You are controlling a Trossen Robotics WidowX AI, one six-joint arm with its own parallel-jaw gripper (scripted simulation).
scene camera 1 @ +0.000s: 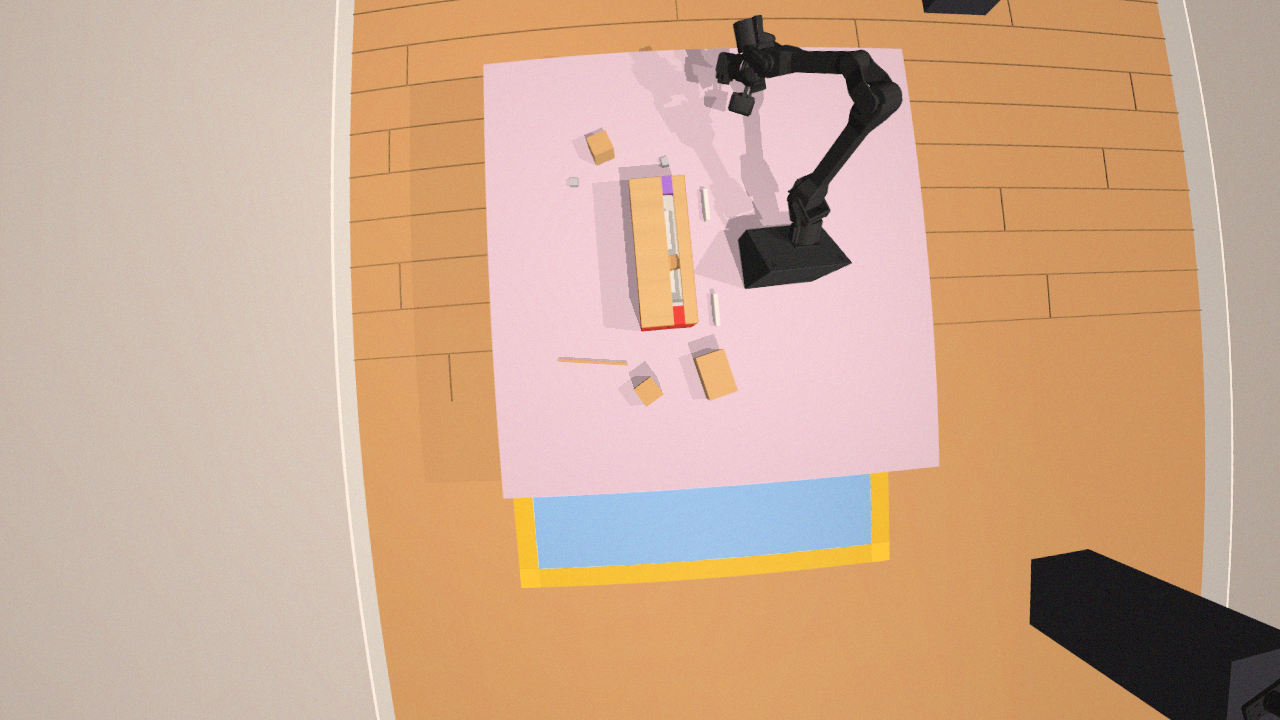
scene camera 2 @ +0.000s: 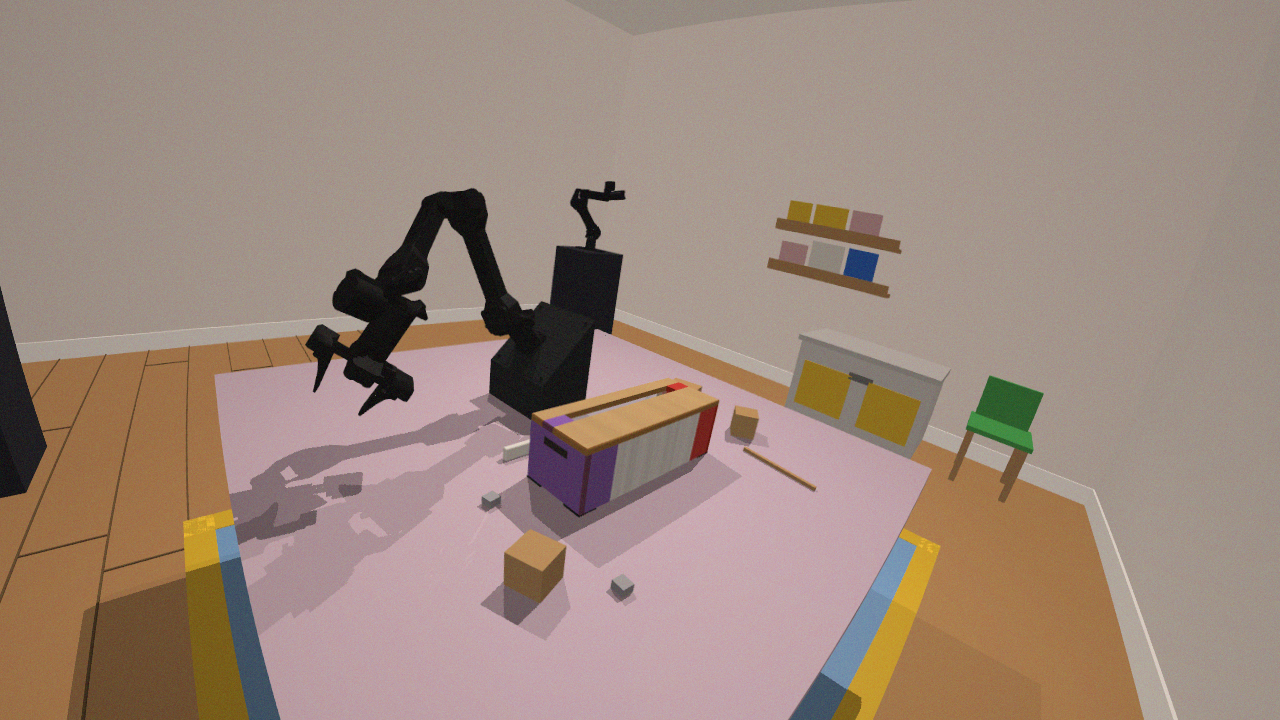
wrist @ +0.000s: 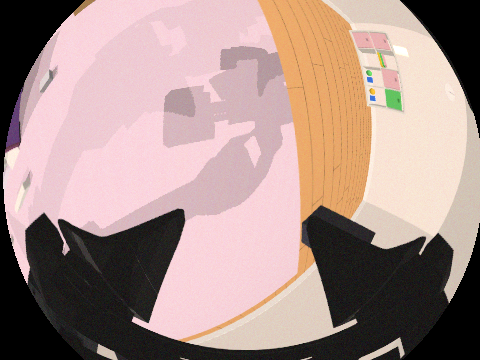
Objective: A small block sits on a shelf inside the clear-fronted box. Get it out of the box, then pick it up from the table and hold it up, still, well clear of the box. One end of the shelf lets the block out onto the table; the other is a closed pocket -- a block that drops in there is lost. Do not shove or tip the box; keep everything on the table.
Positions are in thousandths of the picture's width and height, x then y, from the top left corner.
Labels:
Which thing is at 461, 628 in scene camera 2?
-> A box.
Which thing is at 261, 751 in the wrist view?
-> The gripper.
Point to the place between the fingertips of the gripper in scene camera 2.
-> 263, 560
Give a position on a box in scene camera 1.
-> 521, 417

